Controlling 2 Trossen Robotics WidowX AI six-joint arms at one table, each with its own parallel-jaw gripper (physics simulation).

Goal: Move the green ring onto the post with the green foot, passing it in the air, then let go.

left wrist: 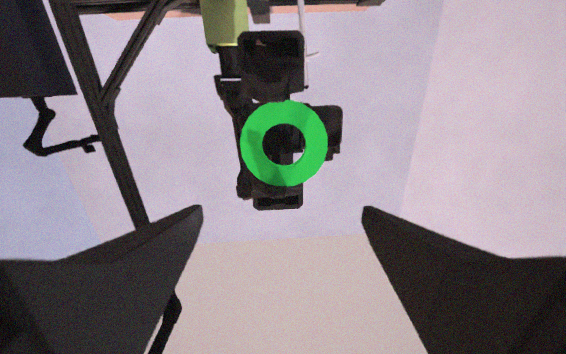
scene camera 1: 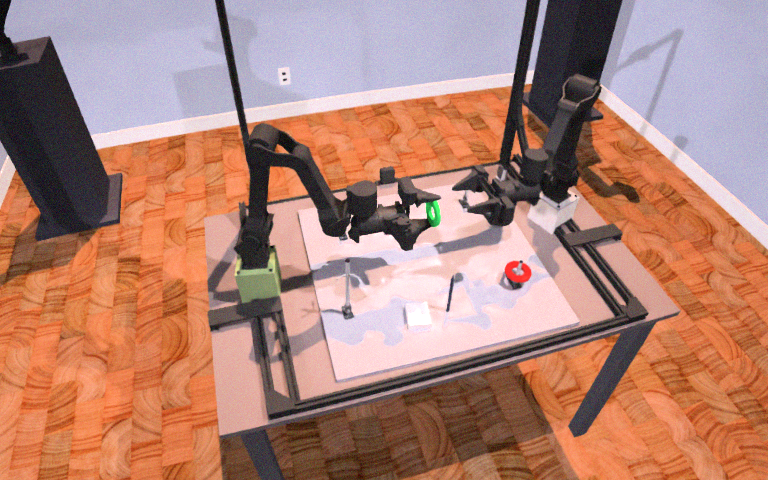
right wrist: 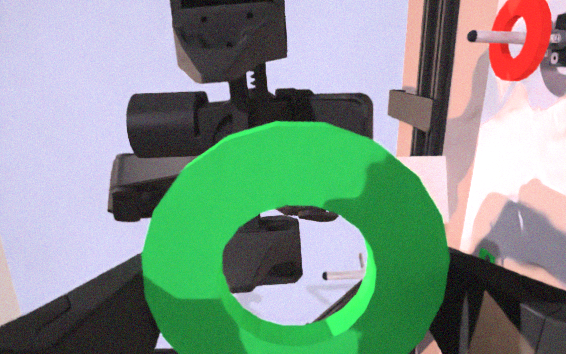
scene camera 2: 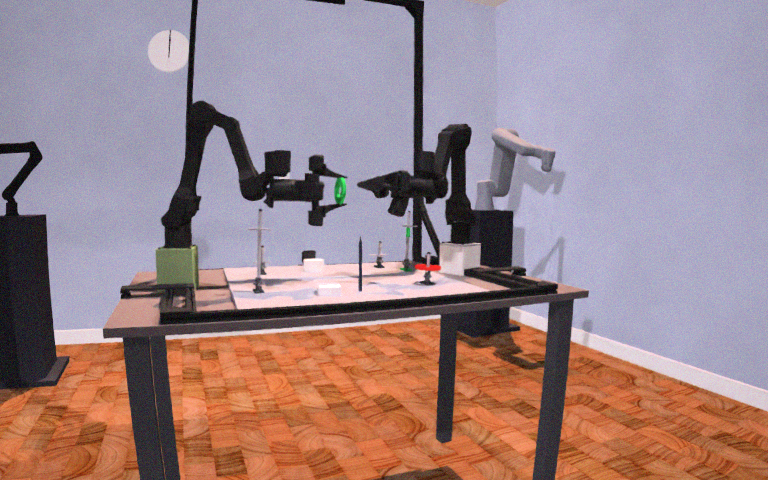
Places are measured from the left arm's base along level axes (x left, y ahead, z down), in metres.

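Pixels of known places: left gripper, between the fingertips: (left wrist: 284, 212) (scene camera 1: 459, 199) (scene camera 2: 363, 183); right gripper, between the fingertips: (left wrist: 276, 152) (scene camera 1: 439, 208) (right wrist: 289, 254) (scene camera 2: 346, 190); left arm's base, origin of its link: (scene camera 1: 556, 194) (scene camera 2: 460, 242); right arm's base, origin of its link: (left wrist: 229, 48) (scene camera 1: 255, 259) (scene camera 2: 177, 247).
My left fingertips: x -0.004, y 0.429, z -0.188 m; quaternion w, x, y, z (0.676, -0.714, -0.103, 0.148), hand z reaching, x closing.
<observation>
For each thing: its top centre in the pictures, then the offset to it from my left fingertips. "spot": a spot on its surface instead.
- green ring, centre of its top: (right wrist: 146, 275) (left wrist: 285, 184) (scene camera 1: 433, 200) (scene camera 2: 340, 177) dy +0.064, dx -0.020, dz -0.014 m
- post with the green foot, a spot on its surface: (scene camera 2: 407, 249) spot: dy -0.270, dx -0.089, dz +0.208 m
- red ring, centre of its top: (right wrist: 511, 37) (scene camera 1: 518, 270) (scene camera 2: 428, 265) dy -0.130, dx +0.126, dz +0.224 m
- tall grey post, a spot on its surface: (scene camera 1: 347, 291) (scene camera 2: 258, 254) spot: dy +0.294, dx -0.055, dz +0.182 m
- thin black spike, centre of its top: (scene camera 1: 453, 274) (scene camera 2: 360, 236) dy +0.081, dx +0.087, dz +0.137 m
- white block, centre of its top: (scene camera 2: 328, 285) (scene camera 1: 417, 313) dy +0.159, dx +0.058, dz +0.257 m
The green ring (scene camera 1: 434, 223) (scene camera 2: 336, 192) (left wrist: 284, 175) (right wrist: 300, 165) is held upright in the air by my right gripper (scene camera 1: 434, 211) (scene camera 2: 343, 191) (right wrist: 289, 254), shut on its rim from two sides. My right arm stands on the green base. My left gripper (scene camera 1: 461, 198) (scene camera 2: 367, 188) is open and empty. It faces the ring across a small gap; in the left wrist view the ring lies above and beyond its fingertips. The post with the green foot (scene camera 2: 407, 249) stands below my left gripper in scene camera 2; my left gripper hides it in scene camera 1.
A red ring (scene camera 1: 517, 280) (scene camera 2: 436, 267) (right wrist: 539, 40) sits around a short post. A tall grey post (scene camera 1: 347, 291) (scene camera 2: 259, 251) with a crossbar stands on the green base's side. A thin black spike (scene camera 1: 450, 294) (scene camera 2: 360, 266) stands near a white block (scene camera 1: 417, 316) (scene camera 2: 329, 290).
</observation>
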